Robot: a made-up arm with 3 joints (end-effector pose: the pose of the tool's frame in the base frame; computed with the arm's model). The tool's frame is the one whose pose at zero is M. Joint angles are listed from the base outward.
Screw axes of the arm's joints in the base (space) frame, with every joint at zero. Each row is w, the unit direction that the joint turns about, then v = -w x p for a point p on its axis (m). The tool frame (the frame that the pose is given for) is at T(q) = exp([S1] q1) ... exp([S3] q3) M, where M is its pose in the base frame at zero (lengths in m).
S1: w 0 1 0 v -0.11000 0.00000 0.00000
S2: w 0 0 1 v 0.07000 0.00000 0.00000
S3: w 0 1 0 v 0.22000 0.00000 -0.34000
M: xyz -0.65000 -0.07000 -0.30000 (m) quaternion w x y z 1 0 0 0
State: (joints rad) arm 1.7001 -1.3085 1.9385
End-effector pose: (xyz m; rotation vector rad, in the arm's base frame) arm 0.0157 0.3265 0.3236 -0.2028 -2.1556 1.6935
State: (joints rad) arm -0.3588 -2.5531 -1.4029
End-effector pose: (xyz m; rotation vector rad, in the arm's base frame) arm 0.3988 0.3602 -0.4336 -1.3452 -0.6305 -2.3382
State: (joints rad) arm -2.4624 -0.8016 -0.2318
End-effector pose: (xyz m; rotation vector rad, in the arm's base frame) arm 0.7165 0.4205 0.1472 0.9772 -2.5040 -0.4787
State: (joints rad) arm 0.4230 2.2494 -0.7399
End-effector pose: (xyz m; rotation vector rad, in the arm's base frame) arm 0.1486 -0.2430 -0.6128 1.2385 -0.1702 1.8844
